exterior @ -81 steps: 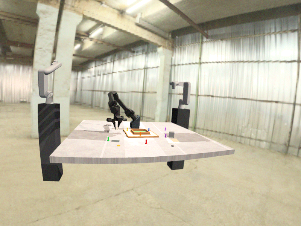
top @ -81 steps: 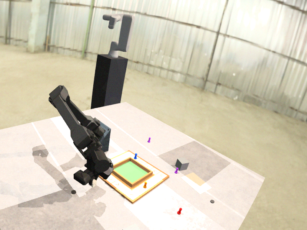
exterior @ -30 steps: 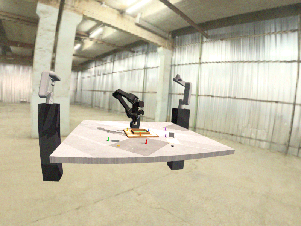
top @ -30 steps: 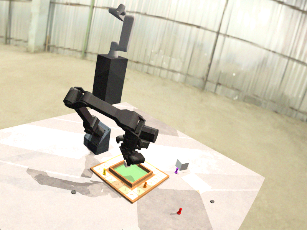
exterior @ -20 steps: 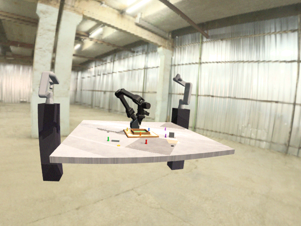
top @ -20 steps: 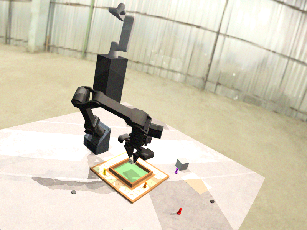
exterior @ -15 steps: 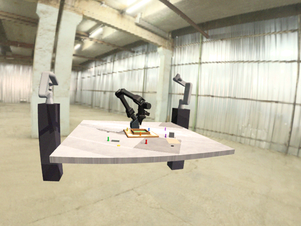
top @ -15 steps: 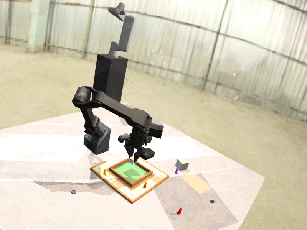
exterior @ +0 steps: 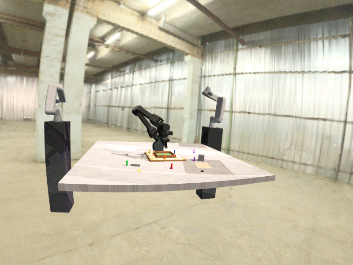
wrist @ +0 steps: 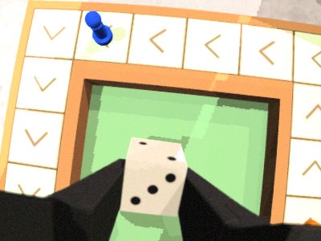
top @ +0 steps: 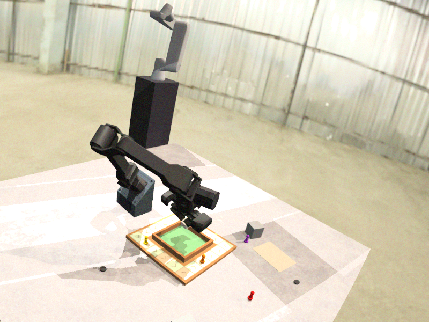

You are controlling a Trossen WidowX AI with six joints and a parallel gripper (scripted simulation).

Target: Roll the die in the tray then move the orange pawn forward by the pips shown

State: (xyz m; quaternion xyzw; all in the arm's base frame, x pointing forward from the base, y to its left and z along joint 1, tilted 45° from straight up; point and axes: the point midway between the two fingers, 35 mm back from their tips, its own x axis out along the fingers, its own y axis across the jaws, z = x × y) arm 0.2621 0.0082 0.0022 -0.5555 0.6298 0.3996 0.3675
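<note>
Now: gripper tip 13 cm short of the orange pawn, 4 cm to the left of it and 5 cm above it. Also, from my gripper tip: yellow pawn 5 cm behind, 13 cm to the right, 5 cm below; then white die right at my gripper tip; then blue pawn 6 cm behind, 9 cm to the left, 5 cm below.
</note>
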